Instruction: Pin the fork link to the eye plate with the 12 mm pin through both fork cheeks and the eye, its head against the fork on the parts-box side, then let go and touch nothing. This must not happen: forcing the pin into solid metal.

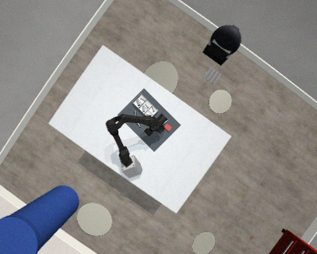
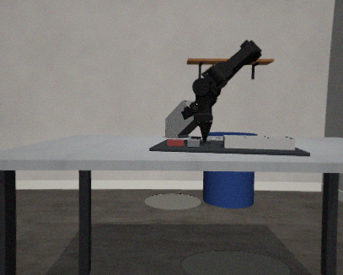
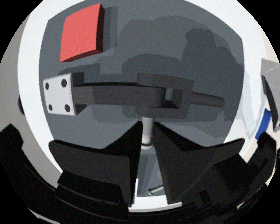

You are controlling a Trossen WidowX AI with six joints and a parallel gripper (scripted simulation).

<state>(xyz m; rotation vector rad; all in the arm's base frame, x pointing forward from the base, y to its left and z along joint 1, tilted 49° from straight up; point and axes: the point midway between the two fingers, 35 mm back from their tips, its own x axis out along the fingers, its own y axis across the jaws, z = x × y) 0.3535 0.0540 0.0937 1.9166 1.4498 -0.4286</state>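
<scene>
The eye plate lies 30 mm to the right of my hand, 30 mm below it and 20 mm ahead of it. The rest, counted from my hand: grey pin: 30 mm below; dark mat: 70 mm to the left, 50 mm below, 10 mm behind; fork link: 30 mm to the right, 30 mm below, 20 mm behind.
</scene>
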